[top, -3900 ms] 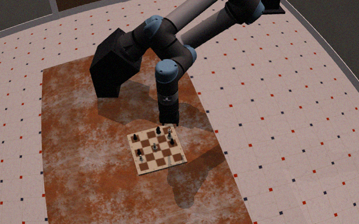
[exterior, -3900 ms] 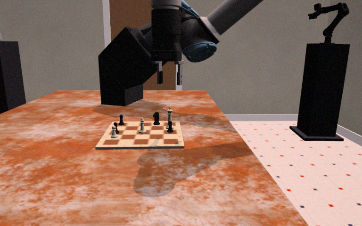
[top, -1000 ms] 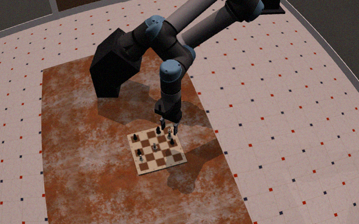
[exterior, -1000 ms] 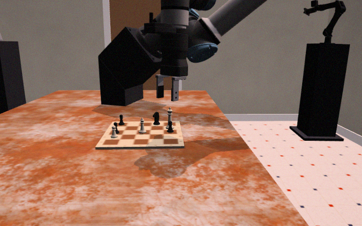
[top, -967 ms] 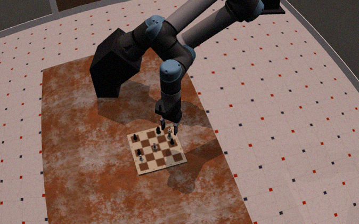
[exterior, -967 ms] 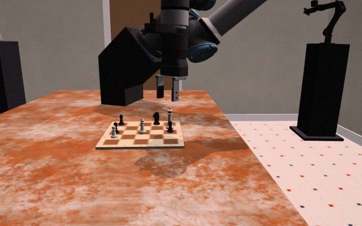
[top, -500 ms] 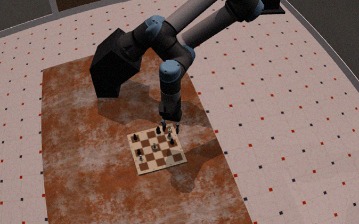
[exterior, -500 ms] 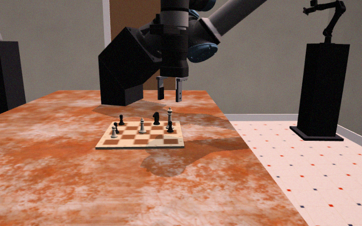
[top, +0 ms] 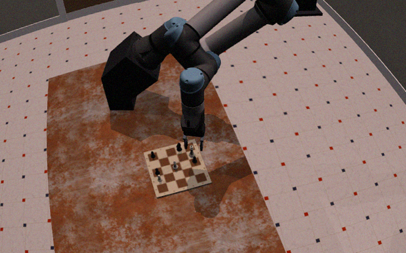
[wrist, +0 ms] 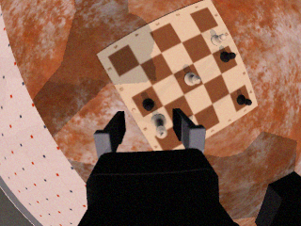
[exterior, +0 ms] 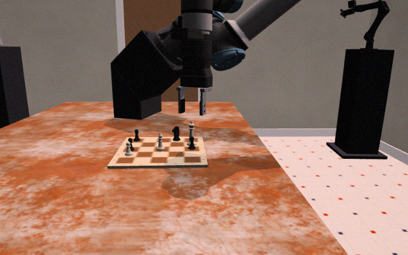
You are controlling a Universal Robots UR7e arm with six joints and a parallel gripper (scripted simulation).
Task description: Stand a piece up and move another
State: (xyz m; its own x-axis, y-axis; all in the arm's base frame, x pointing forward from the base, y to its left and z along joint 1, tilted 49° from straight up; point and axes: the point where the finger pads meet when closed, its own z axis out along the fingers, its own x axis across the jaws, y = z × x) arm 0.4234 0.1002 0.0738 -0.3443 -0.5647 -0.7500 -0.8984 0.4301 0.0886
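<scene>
The white queen is 3 cm behind my hand and 8 cm below it. Also, from my hand: black knight 7 cm behind, 5 cm to the right, 9 cm below; then chessboard 1 cm ahead, 8 cm to the right, 11 cm below; then white bishop 1 cm ahead, 8 cm to the right, 9 cm below.
</scene>
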